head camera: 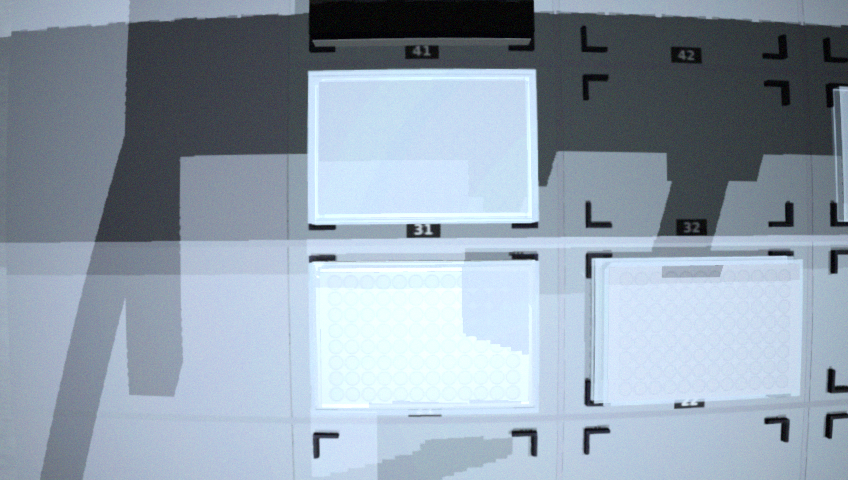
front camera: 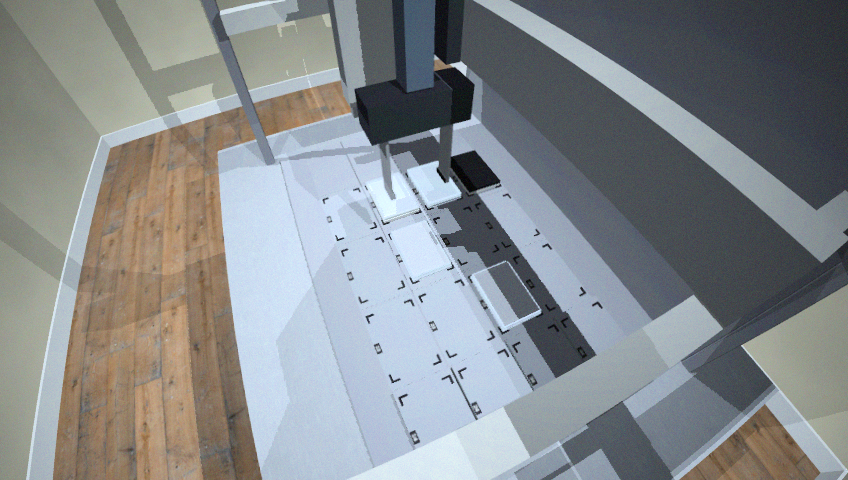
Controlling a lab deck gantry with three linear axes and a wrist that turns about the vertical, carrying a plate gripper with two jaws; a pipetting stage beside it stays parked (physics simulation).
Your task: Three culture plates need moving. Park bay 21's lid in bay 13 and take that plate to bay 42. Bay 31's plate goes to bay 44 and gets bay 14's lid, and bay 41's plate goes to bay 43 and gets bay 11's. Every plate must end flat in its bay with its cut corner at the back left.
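Places are measured from the robot's base along level axes (x left, y back, z up), in metres.
Pixels of known places: gripper, between the fingertips: (front camera: pixel 416 184); robot's base, origin of its link: (front camera: pixel 324 200).
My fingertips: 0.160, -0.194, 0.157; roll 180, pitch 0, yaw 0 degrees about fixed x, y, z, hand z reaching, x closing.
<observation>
For each thing: its top centre in the pictures, then the offset to it from my fingertips, as dx, dy, dz. "*": a spot on its surface instead.
- black-topped piece, centre of its top: (front camera: pixel 472 169) +0.204, +0.130, -0.141
- Bay 42, a spot on its surface: (head camera: pixel 684 29) (front camera: pixel 495 223) * +0.174, -0.034, -0.157
- bay 43, a spot on its surface: (front camera: pixel 550 276) * +0.206, -0.201, -0.157
- bay 13, a spot on its surface: (front camera: pixel 401 340) * -0.119, -0.200, -0.157
- Bay 11, a spot on its surface: (front camera: pixel 349 214) * -0.116, +0.125, -0.157
- pale frame bar, a spot on its surface: (front camera: pixel 601 344) * +0.201, -0.367, -0.143
My gripper (front camera: pixel 417 188) hangs above bays 21 and 31 in the front view, jaws apart with no plate visible between them. A clear plate (front camera: pixel 393 201) (head camera: pixel 416 339) with faint wells lies in bay 21. A clear rimmed piece (front camera: pixel 431 183) (head camera: pixel 422 148) without visible wells lies in bay 31. A black-topped piece (front camera: pixel 474 170) (head camera: pixel 421 19) sits in bay 41, cut off in the head view. Bay 42 (front camera: pixel 505 220) (head camera: pixel 684 29), bay 43 (front camera: pixel 550 276) and bay 13 (front camera: pixel 401 340) hold no piece. Bay 11 (front camera: pixel 349 214) shows no lid. Cut corners are unclear.
Another clear plate (front camera: pixel 421 248) (head camera: pixel 702 333) with faint wells lies in bay 22. A clear rimmed piece (front camera: pixel 505 295) (head camera: pixel 840 154) lies in bay 33, at the head view's right edge. A pale frame bar (front camera: pixel 601 344) crosses the front of the deck.
</observation>
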